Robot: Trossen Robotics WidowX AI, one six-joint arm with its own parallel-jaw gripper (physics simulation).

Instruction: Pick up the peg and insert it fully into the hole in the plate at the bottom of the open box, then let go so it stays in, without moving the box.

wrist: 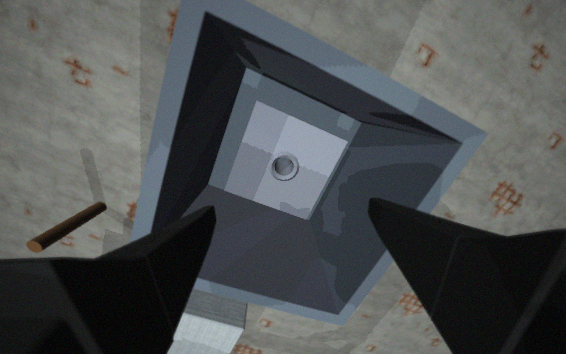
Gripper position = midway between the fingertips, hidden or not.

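The gripper (292, 209) is visible, and the scene also contains a pale plate (293, 186), an orange-brown peg (44, 240) and a blue-grey box (402, 147).
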